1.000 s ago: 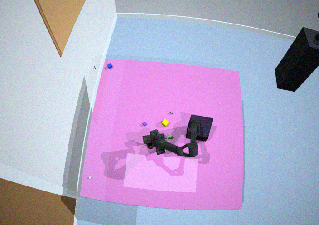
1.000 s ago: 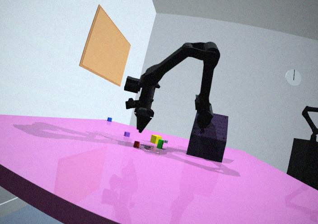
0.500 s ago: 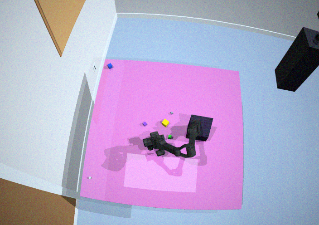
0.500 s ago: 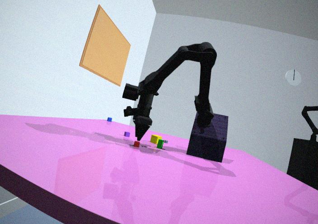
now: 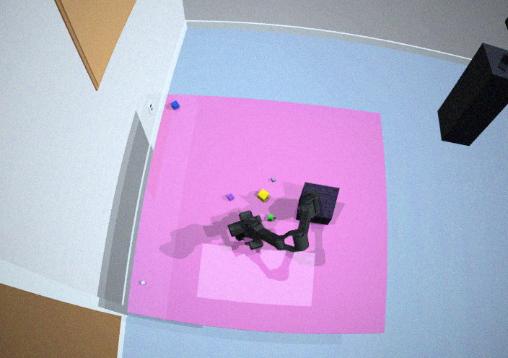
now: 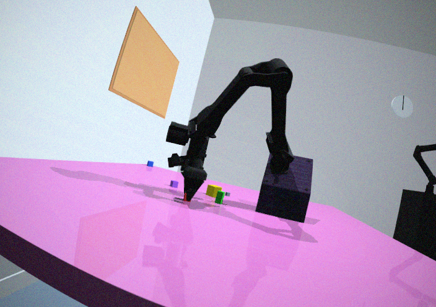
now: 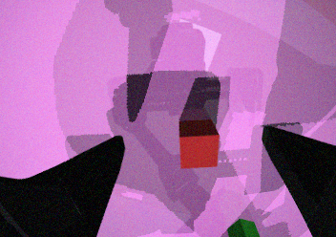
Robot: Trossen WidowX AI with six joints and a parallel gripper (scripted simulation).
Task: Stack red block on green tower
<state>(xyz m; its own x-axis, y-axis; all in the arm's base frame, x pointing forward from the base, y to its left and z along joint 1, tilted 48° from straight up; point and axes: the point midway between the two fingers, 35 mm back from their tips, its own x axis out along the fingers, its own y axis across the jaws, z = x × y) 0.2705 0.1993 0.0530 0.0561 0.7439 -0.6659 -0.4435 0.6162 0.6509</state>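
Right now the red block is right at my gripper tip. Also, from my gripper tip: yellow block 210 mm to the right, 30 mm behind, 10 mm above; then purple block 180 mm to the right, 130 mm ahead; then small grey block 310 mm to the right, 80 mm behind.
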